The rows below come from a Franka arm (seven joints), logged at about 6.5 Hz.
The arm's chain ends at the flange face. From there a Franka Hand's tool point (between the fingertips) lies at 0.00 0.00 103.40 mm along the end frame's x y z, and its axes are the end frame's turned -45 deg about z.
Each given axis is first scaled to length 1.
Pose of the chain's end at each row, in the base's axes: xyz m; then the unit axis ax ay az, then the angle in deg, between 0 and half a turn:
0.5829 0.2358 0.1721 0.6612 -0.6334 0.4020 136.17
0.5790 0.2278 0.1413 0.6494 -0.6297 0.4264 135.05
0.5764 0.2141 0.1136 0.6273 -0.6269 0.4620 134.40
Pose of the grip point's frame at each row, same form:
0.5849 0.1431 0.1263 0.9067 -0.3529 0.2311 121.64
0.5819 0.1330 0.1002 0.8996 -0.3565 0.2521 119.48
0.5810 0.1169 0.0788 0.8851 -0.3663 0.2873 117.20

